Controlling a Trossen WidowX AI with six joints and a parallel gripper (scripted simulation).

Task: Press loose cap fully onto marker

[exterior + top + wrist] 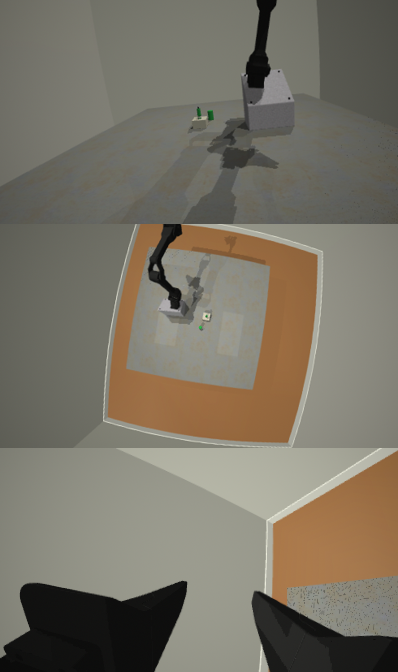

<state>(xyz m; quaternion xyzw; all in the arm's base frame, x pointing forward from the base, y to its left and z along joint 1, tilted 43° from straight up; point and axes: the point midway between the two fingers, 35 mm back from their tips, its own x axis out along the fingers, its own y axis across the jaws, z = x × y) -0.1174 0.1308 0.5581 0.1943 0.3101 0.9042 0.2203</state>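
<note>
The green cap lies 420 mm ahead of my gripper tip, 590 mm to the right of it and 450 mm below it. The rest, counted from my gripper tip: cream holder block 450 mm ahead, 480 mm to the right, 450 mm below.
</note>
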